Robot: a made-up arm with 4 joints. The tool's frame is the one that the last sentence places.
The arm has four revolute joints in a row. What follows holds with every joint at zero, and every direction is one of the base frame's.
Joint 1 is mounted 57.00 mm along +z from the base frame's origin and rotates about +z.
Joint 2 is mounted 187.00 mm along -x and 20.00 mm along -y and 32.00 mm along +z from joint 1 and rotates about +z.
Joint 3 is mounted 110.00 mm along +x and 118.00 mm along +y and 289.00 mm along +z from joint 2 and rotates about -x.
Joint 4 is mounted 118.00 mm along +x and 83.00 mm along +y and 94.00 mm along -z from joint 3 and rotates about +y.
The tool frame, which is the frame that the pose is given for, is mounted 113.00 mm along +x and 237.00 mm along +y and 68.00 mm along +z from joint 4; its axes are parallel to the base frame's.
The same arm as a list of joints. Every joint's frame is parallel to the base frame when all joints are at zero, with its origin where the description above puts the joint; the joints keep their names.
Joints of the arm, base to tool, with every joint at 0 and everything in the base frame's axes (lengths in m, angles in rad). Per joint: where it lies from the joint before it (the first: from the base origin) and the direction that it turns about. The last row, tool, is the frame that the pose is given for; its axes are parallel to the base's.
joint 1: offset 0 0 0.057 axis +z
joint 2: offset -0.187 -0.02 0.032 axis +z
joint 3: offset 0.11 0.118 0.289 axis -x
joint 4: offset 0.118 0.083 -0.094 axis +y
tool: offset 0.113 0.237 0.068

